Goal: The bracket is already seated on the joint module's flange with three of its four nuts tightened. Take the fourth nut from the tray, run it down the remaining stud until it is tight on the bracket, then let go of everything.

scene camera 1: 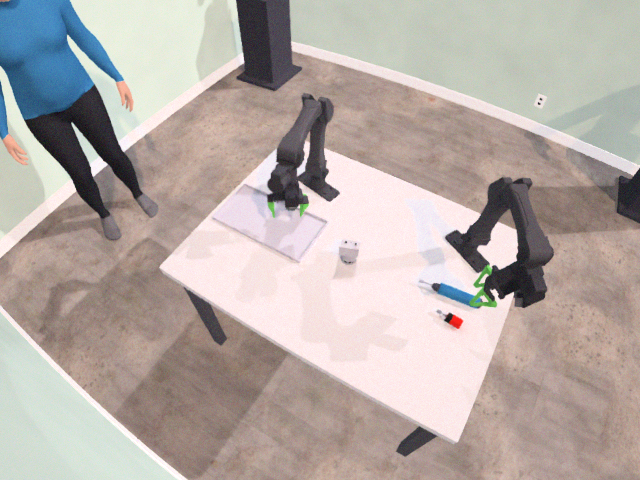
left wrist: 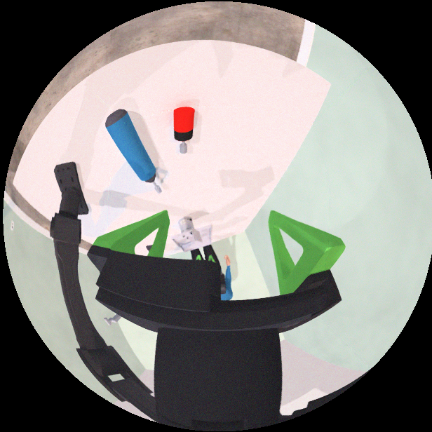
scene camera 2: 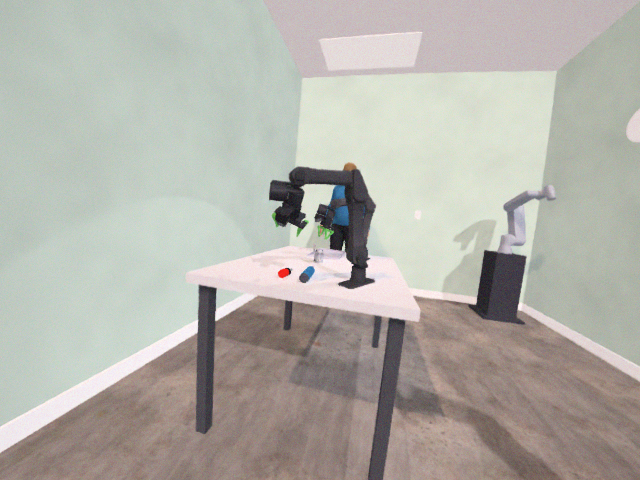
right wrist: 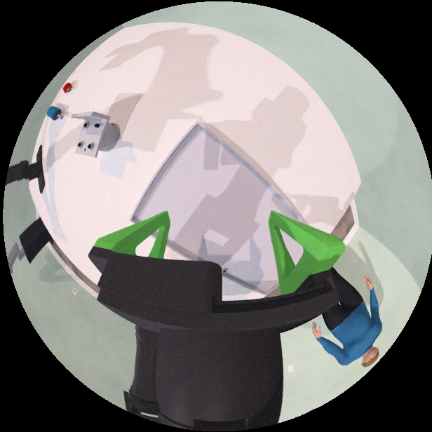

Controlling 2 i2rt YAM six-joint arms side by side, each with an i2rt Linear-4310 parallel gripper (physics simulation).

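Frame: origin at the left arm's base, x ahead, y left, z up, level; metres.
Where they show: left gripper, fingertip midpoint: [scene camera 1: 472,295] [scene camera 2: 287,231]; right gripper, fingertip midpoint: [scene camera 1: 287,216] [scene camera 2: 322,237]; left arm's base, link origin: [scene camera 1: 466,251] [scene camera 2: 357,283]; right arm's base, link origin: [scene camera 1: 318,186].
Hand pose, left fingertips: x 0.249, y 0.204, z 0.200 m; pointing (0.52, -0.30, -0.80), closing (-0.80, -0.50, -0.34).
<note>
Each offset is from my left fingertips to the centre of the thing.
The grey bracket @[dy -0.417, dx +0.166, dz -0.118 m] [scene camera 1: 349,243] [right wrist: 93,135] sits on the round grey joint module @[dy -0.417, dx +0.166, dz -0.163 m] [scene camera 1: 348,257] [right wrist: 111,138] near the table's middle, with small dark spots at its four stud places; which one lacks a nut cannot be told. A small dark piece [right wrist: 224,270], probably the nut, shows beside the wrist housing in the right wrist view, by the near edge of the shallow tray @[dy -0.727, dx +0.341, dz -0.192 m] [scene camera 1: 248,224] [right wrist: 182,167]. My right gripper [scene camera 1: 288,213] [right wrist: 219,216] is open and empty above the tray. My left gripper [left wrist: 218,215] is open and empty, high over the table's right part.
A blue-handled tool @[dy -0.096, dx -0.056, dz -0.180 m] [scene camera 1: 457,294] [scene camera 2: 307,274] [left wrist: 132,147] and a short red-handled tool @[dy -0.023, dx +0.012, dz -0.183 m] [scene camera 1: 454,320] [scene camera 2: 284,272] [left wrist: 184,120] lie on the table near the left arm. A person [scene camera 1: 51,67] stands on the floor beyond the tray's end of the table.
</note>
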